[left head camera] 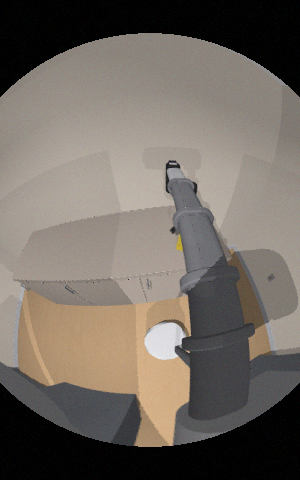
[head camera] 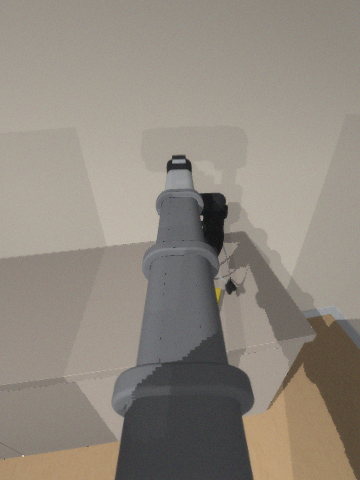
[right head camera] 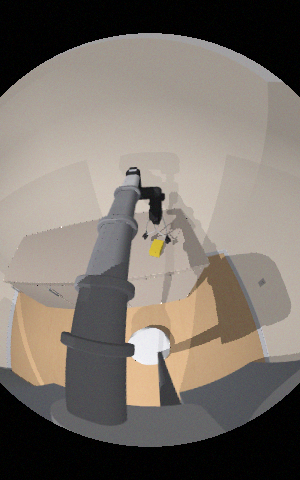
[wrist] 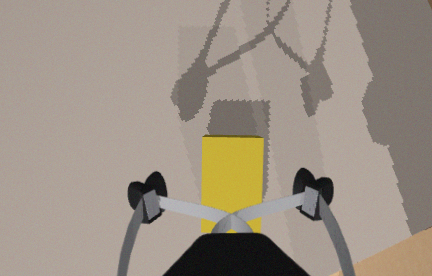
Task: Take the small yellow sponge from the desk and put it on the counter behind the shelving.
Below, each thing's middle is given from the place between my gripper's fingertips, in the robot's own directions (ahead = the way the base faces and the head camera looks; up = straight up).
The small yellow sponge (wrist: 232,165) is 10 mm behind my hand and 60 mm below it.
